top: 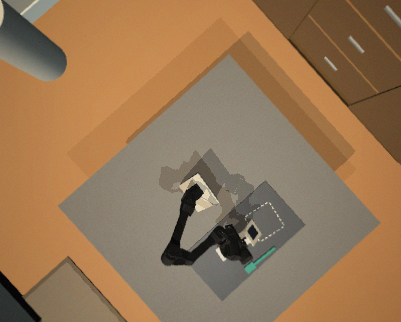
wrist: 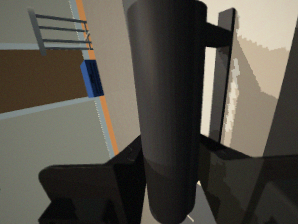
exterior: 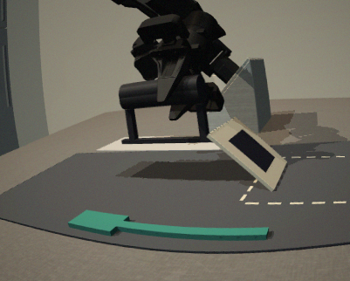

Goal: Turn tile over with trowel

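Right now the tile is 20 mm behind my gripper tip, 100 mm to the left of it and 60 mm below it. From my gripper tip the other things lie so: trowel (140 mm ahead, 20 mm to the left, 90 mm below); dark mat (30 mm to the left, 110 mm below).
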